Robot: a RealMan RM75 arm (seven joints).
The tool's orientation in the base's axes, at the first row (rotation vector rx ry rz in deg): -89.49 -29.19 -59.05
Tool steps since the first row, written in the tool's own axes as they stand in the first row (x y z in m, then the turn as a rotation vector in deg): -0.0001 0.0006 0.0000 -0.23 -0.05 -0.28; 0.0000 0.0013 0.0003 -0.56 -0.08 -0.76; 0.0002 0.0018 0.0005 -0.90 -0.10 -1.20; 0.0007 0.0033 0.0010 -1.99 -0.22 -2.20; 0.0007 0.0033 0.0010 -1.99 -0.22 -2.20; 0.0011 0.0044 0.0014 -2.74 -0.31 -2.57
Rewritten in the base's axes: 0.0004 -0.0001 -0.0004 -0.25 -0.20 -0.17; 0.0011 -0.0001 -0.0007 -0.61 -0.58 -0.44; 0.0017 -0.0001 -0.0008 -0.95 -0.92 -0.72; 0.0033 -0.0001 -0.0012 -1.95 -1.60 -1.58; 0.0033 -0.0001 -0.0012 -1.95 -1.60 -1.58; 0.0045 -0.0001 -0.0015 -2.54 -1.77 -2.15
